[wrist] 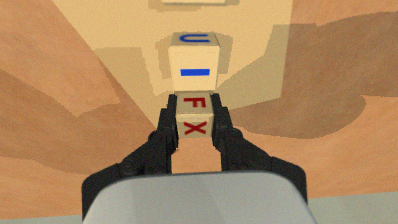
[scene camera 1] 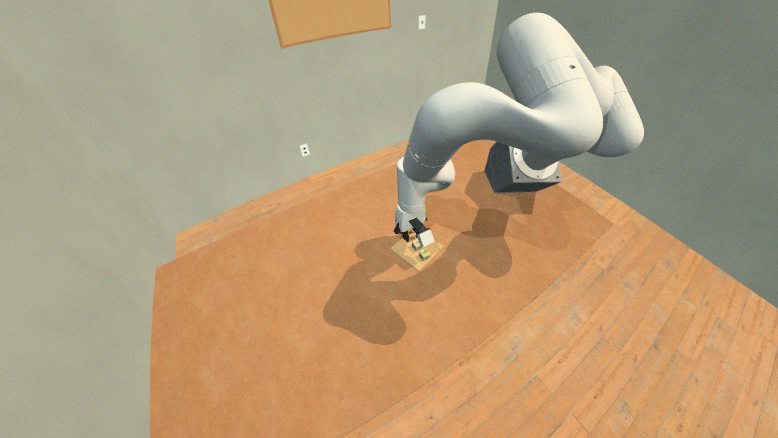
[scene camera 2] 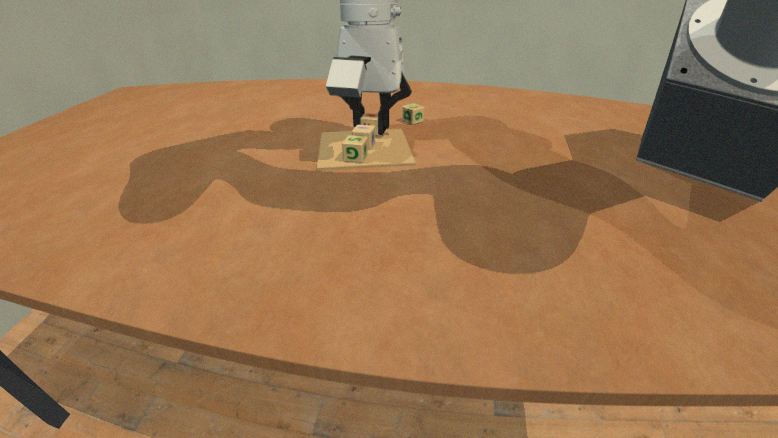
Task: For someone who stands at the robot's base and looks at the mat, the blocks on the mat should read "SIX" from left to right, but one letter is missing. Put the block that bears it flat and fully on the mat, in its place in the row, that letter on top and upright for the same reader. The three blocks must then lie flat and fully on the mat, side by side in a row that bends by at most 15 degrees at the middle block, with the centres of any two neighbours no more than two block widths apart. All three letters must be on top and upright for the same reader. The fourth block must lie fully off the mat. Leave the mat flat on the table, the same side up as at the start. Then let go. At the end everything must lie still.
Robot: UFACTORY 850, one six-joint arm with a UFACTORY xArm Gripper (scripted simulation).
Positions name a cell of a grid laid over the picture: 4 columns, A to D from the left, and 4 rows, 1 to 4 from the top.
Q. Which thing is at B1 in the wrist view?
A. A mat.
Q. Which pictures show the mat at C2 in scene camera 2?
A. The wrist view, scene camera 1 and scene camera 2: all of them.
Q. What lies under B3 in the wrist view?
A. The gripper.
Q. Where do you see a mat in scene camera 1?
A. C3
